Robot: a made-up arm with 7 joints.
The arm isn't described. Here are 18 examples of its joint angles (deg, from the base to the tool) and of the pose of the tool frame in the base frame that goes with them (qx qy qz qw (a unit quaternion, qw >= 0); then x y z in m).
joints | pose
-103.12 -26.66 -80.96 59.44 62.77 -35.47 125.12 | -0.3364 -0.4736 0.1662 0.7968 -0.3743 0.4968 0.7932
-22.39 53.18 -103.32 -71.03 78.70 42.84 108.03 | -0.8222 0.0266 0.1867 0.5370 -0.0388 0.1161 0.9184
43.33 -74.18 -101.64 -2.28 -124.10 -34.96 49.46 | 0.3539 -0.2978 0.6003 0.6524 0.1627 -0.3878 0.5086
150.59 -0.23 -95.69 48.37 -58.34 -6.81 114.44 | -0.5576 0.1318 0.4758 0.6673 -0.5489 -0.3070 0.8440
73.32 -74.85 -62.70 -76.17 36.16 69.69 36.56 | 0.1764 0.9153 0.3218 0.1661 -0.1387 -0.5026 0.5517
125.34 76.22 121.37 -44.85 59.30 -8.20 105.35 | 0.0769 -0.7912 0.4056 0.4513 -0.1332 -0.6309 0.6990
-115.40 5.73 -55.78 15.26 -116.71 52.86 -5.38 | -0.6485 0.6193 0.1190 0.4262 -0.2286 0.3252 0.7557
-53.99 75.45 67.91 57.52 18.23 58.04 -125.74 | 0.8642 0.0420 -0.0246 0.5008 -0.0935 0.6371 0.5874
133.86 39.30 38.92 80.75 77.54 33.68 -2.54 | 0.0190 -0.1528 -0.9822 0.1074 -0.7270 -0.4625 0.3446
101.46 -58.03 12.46 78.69 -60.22 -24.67 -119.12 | -0.6083 0.5910 -0.5277 0.0474 -0.6907 -0.1654 0.6301
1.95 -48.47 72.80 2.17 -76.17 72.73 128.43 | 0.1552 -0.5463 -0.6402 0.5173 -0.0212 -0.4407 0.2802
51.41 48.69 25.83 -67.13 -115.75 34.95 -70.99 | 0.0487 -0.0445 0.4498 0.8907 0.1075 -0.5001 0.4105
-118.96 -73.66 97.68 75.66 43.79 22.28 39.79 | -0.2726 0.4909 0.0647 0.8249 0.2959 0.1626 0.2315
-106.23 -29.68 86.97 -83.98 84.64 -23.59 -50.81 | 0.8431 -0.0250 -0.5129 0.1596 0.0878 0.2322 0.2516
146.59 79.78 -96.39 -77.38 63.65 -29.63 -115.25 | -0.4550 -0.7844 0.4198 0.0380 -0.2802 -0.0798 0.9316
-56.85 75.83 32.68 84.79 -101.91 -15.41 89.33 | 0.3382 -0.7709 -0.2535 0.4766 0.0144 0.4783 0.5576
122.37 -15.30 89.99 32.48 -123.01 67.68 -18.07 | 0.7663 -0.1917 0.4744 0.3885 -0.4610 -0.2837 0.1923
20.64 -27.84 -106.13 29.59 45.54 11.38 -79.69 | -0.6265 -0.1919 0.6867 0.3149 0.4500 -0.1275 0.6295
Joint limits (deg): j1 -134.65..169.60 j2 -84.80..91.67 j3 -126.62..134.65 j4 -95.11..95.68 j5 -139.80..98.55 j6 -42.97..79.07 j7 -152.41..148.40
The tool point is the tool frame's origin. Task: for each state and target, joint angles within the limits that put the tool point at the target. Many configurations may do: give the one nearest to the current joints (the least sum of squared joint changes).
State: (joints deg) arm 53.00 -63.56 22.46 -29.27 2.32 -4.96 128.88
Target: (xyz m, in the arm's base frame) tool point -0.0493 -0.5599 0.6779
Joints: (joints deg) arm 24.37 -79.27 1.66 -20.78 10.78 -6.85 129.08
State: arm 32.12 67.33 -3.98 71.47 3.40 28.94 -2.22
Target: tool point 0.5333 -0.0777 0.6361
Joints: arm 10.21 89.74 23.38 67.04 12.42 25.56 -2.01
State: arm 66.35 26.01 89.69 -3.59 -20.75 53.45 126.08
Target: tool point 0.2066 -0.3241 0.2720
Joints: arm 45.47 9.47 98.51 -48.57 -30.03 49.98 123.31
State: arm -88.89 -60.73 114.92 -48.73 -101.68 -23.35 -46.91
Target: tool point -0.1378 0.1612 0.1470
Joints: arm -114.64 -56.83 134.65 -56.81 -104.03 -15.49 -46.27
